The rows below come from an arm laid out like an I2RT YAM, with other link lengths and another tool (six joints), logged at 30 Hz.
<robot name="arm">
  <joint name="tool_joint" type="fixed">
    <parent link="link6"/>
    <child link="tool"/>
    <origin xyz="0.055 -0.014 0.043" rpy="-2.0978 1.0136 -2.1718"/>
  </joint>
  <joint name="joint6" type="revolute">
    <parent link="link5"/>
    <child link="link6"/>
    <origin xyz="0.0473 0 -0.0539" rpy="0 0 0"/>
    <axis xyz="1 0 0"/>
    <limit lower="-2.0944" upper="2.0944"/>
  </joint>
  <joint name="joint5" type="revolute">
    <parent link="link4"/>
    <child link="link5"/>
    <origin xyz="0.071 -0.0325 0.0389" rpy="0 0 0"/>
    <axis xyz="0 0 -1"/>
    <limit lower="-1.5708" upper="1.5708"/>
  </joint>
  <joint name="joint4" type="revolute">
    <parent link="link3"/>
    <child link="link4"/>
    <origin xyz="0.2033 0.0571 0.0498" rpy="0 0 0"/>
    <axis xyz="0 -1 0"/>
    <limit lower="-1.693" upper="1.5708"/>
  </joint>
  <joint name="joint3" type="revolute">
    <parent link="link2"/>
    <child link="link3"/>
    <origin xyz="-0.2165 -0.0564 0" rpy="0 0 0"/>
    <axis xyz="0 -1 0"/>
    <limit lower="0" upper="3.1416"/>
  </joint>
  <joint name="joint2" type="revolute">
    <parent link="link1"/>
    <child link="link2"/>
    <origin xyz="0.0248 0.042 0.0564" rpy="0 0 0"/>
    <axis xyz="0 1 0"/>
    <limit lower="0" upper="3.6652"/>
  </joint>
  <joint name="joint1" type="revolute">
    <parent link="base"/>
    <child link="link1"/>
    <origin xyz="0 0 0.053" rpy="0 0 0"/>
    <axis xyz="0 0 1"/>
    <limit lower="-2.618" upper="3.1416"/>
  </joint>
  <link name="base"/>
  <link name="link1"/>
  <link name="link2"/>
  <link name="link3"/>
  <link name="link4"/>
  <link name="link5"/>
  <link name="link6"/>
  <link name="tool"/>
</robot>
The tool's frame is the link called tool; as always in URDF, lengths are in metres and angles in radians.
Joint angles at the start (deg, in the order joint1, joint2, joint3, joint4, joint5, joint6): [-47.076 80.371 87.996 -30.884 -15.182 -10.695]
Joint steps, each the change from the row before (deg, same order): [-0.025 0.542 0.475 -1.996 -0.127 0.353]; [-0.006 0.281 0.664 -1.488 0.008 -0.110]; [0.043 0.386 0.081 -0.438 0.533 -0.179]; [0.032 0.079 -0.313 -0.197 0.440 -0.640]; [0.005 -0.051 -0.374 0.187 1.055 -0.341]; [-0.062 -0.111 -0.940 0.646 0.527 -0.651]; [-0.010 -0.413 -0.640 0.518 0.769 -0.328]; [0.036 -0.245 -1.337 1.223 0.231 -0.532]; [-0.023 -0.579 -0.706 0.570 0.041 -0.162]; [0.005 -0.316 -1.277 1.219 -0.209 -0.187]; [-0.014 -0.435 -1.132 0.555 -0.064 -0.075]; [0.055 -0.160 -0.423 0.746 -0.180 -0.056]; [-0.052 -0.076 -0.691 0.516 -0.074 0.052]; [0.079 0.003 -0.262 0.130 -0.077 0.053]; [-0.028 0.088 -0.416 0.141 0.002 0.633]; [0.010 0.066 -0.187 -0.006 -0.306 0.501]
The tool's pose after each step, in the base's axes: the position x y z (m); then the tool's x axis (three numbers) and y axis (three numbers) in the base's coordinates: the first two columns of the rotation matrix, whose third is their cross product. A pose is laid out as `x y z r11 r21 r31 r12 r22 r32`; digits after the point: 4 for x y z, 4 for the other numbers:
0.2634 -0.2374 0.3530 -0.7720 -0.1091 -0.6263 0.2540 0.8501 -0.4612
0.2631 -0.2370 0.3513 -0.7806 -0.1017 -0.6167 0.2471 0.8560 -0.4540
0.2636 -0.2384 0.3482 -0.7894 -0.0943 -0.6066 0.2464 0.8564 -0.4537
0.2638 -0.2387 0.3453 -0.7983 -0.0954 -0.5946 0.2407 0.8545 -0.4602
0.2629 -0.2400 0.3436 -0.8059 -0.0896 -0.5853 0.2473 0.8472 -0.4702
0.2627 -0.2410 0.3402 -0.8125 -0.0917 -0.5757 0.2455 0.8419 -0.4806
0.2613 -0.2412 0.3400 -0.8156 -0.0911 -0.5714 0.2515 0.8336 -0.4918
0.2618 -0.2414 0.3365 -0.8180 -0.0977 -0.5669 0.2483 0.8290 -0.5011
0.2606 -0.2403 0.3370 -0.8159 -0.1024 -0.5690 0.2499 0.8251 -0.5068
0.2611 -0.2399 0.3343 -0.8139 -0.1089 -0.5707 0.2473 0.8239 -0.5099
0.2604 -0.2391 0.3311 -0.8149 -0.1094 -0.5692 0.2452 0.8248 -0.5094
0.2610 -0.2387 0.3315 -0.8108 -0.1162 -0.5737 0.2449 0.8228 -0.5128
0.2610 -0.2390 0.3290 -0.8110 -0.1147 -0.5737 0.2449 0.8240 -0.5109
0.2615 -0.2387 0.3277 -0.8111 -0.1148 -0.5735 0.2428 0.8260 -0.5088
0.2614 -0.2396 0.3249 -0.8111 -0.1030 -0.5758 0.2478 0.8311 -0.4978
0.2617 -0.2396 0.3232 -0.8093 -0.0972 -0.5793 0.2484 0.8371 -0.4874

